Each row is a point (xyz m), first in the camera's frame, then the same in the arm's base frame.
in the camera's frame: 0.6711 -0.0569 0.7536
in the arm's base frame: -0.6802 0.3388 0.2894
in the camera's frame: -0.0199 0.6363 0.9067
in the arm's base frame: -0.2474 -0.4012 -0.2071
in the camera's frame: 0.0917 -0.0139 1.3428
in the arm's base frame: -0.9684 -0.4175 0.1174
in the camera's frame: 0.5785 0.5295 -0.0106
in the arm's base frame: 0.2667 0.4968 0.1674
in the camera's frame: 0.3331 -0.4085 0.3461
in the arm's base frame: -0.4387 0.1957 0.8595
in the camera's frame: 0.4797 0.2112 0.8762
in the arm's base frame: -0.5854 0.0999 0.0497
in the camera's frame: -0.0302 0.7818 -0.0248
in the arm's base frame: 0.5818 -0.0786 0.1047
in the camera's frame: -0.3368 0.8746 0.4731
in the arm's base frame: 0.3157 -0.5513 -0.1326
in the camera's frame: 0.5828 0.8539 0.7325
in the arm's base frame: -0.1649 0.2089 -0.4558
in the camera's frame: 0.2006 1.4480 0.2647
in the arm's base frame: 0.6293 -0.0110 -0.6529
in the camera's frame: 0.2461 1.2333 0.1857
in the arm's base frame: 0.5685 0.0733 -0.4441
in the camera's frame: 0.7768 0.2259 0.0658
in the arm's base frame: -0.0089 0.6715 0.3430
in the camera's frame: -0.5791 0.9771 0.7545
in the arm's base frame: 0.2109 -0.8855 -0.2928
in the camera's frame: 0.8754 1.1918 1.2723
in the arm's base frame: -0.5073 0.2624 -1.0650
